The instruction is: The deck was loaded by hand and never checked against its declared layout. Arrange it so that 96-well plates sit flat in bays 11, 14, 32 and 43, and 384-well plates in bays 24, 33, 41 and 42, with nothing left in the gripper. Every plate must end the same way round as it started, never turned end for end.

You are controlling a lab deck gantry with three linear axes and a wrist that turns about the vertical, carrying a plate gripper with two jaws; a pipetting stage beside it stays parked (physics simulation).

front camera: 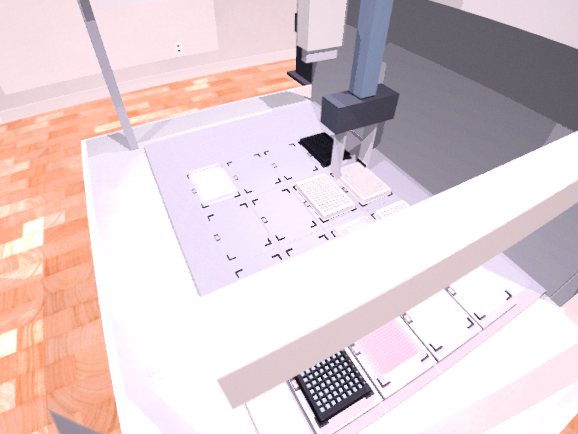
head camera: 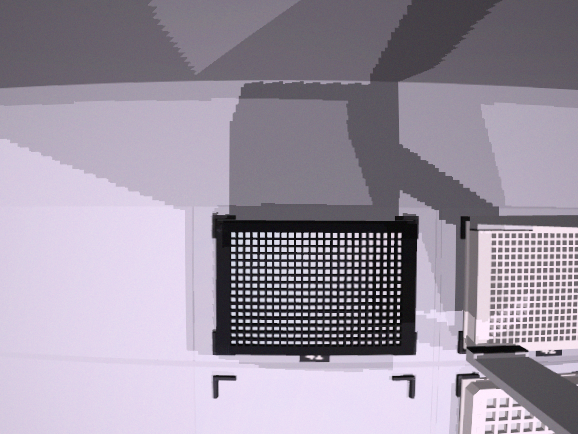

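There's a pink 384-well plate (front camera: 390, 350) here, though it's out of frame in the head camera view. You'd also find a bay 24 (front camera: 416, 370) and a bay 31 (front camera: 292, 162), and a grey wall (head camera: 502, 50) that shows again at (front camera: 474, 94). As for my gripper (head camera: 495, 288), it's visible from the front camera too, at (front camera: 349, 168).
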